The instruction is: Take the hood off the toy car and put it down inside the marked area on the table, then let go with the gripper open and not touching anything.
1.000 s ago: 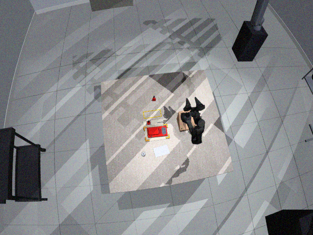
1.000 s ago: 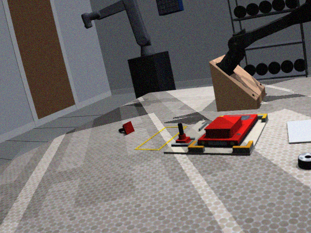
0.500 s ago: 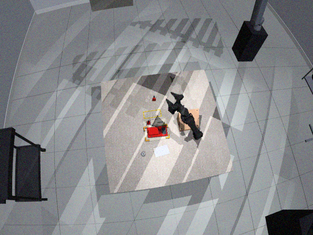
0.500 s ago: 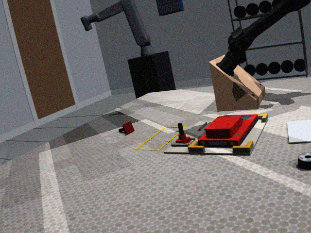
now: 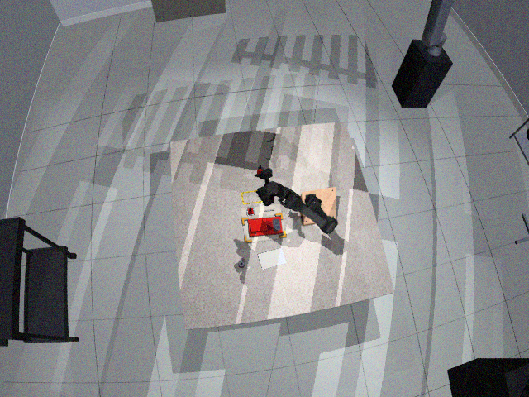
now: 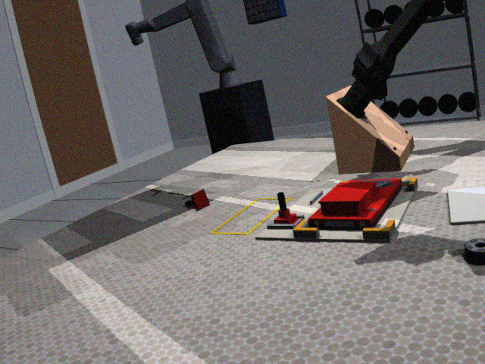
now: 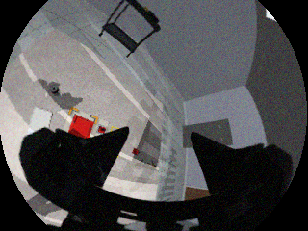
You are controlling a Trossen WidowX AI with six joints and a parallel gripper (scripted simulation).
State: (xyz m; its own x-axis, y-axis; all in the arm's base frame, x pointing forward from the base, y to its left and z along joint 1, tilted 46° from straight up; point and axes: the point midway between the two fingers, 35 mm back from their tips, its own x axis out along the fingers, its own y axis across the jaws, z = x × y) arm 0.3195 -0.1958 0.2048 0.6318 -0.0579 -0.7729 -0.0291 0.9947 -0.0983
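The red hood lies 380 mm below my gripper tip, 90 mm to the left of it and 10 mm behind it. From my gripper tip the other things lie so: white sheet (420 mm below, 300 mm to the left, 60 mm behind); then black wheel (410 mm below, 310 mm to the left, 120 mm ahead).
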